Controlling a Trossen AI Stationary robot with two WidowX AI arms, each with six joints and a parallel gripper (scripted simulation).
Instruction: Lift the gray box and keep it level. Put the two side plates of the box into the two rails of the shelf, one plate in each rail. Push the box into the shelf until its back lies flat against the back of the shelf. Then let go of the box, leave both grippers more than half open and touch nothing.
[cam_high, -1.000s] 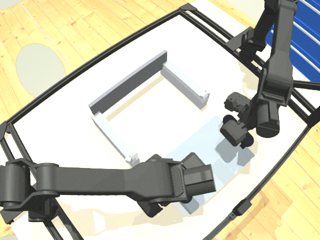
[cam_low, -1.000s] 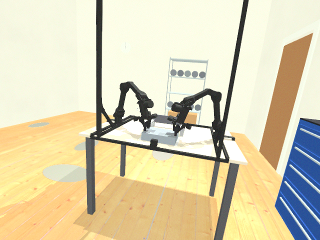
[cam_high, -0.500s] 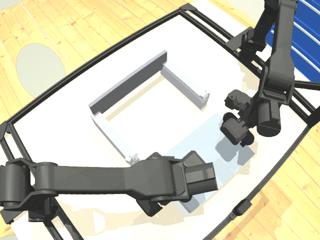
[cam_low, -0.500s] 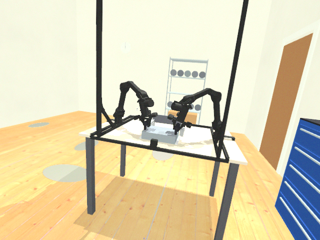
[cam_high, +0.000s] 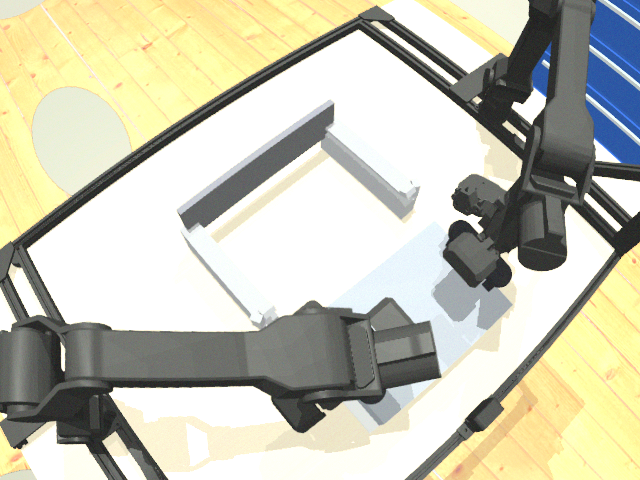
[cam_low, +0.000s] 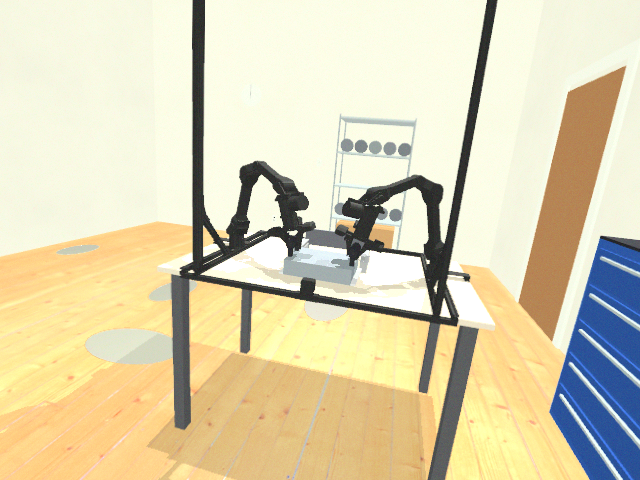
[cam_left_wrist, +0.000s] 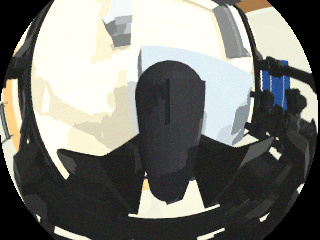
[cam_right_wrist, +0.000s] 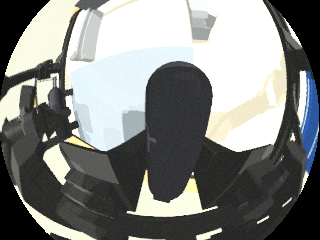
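My right hand is 1 cm short of the gray box, 12 cm to the right of it and 5 cm above it. Also, from my right hand: dark back wall 34 cm ahead, 13 cm to the left, 5 cm below.
My left gripper is now 12 cm to the left of the gray box and 5 cm above it. From my left hand the other things lie so: dark back wall (34 cm ahead, 11 cm to the right, 5 cm below).
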